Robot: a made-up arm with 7 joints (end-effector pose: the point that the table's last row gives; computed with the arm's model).
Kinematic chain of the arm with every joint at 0, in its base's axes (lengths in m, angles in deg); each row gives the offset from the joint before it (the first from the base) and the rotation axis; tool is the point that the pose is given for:
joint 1: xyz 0 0 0.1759 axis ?
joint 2: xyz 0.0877 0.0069 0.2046 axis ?
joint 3: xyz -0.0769 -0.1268 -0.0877 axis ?
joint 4: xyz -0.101 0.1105 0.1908 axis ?
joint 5: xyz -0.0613 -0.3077 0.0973 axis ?
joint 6: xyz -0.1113 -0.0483 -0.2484 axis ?
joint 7: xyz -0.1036 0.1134 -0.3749 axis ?
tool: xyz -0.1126 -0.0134 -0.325
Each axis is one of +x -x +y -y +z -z.
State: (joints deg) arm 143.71 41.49 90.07 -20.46 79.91 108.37 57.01
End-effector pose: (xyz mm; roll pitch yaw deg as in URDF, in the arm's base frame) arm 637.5 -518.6 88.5 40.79 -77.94 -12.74
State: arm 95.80 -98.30 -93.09 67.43 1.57 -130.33 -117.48
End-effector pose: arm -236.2 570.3 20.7 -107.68 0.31 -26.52
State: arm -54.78 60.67 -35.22 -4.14 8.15 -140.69 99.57
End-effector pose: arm 633.4 -843.1 -139.3 106.77 -34.36 -147.45
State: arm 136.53 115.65 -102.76 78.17 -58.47 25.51 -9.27
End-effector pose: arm -937.0 -43.0 75.9 -51.14 45.24 -72.13
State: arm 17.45 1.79 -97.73 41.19 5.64 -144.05 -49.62
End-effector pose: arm -401.3 -651.0 424.8 -171.10 84.10 -34.90
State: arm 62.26 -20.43 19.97 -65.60 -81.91 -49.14 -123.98
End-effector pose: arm 42.3 -174.2 811.2 101.17 8.43 158.11
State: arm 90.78 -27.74 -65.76 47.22 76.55 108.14 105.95
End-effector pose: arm 236.2 184.9 -466.6 61.18 40.88 150.12
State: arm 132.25 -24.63 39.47 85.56 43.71 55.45 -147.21
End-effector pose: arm -348.2 348.9 -438.6 -36.40 9.29 13.11
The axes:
joint 1: -y
joint 2: +z
joint 3: +x
joint 4: -z
joint 5: +y
joint 6: -z
joint 7: +x

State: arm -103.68 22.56 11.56 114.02 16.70 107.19 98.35
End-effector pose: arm -139.1 -124.2 601.4 -139.53 -59.24 33.12
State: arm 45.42 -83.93 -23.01 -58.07 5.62 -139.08 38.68
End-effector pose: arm -352.0 -364.3 -480.5 22.42 6.53 111.73
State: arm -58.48 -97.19 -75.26 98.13 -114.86 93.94 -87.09
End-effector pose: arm 648.4 395.1 402.9 162.46 8.29 93.35
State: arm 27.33 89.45 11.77 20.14 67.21 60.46 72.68
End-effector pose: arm -201.9 -793.2 145.8 10.83 11.64 -7.49
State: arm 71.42 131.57 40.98 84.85 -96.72 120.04 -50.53
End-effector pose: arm 379.0 381.3 911.3 60.52 -13.45 -54.25
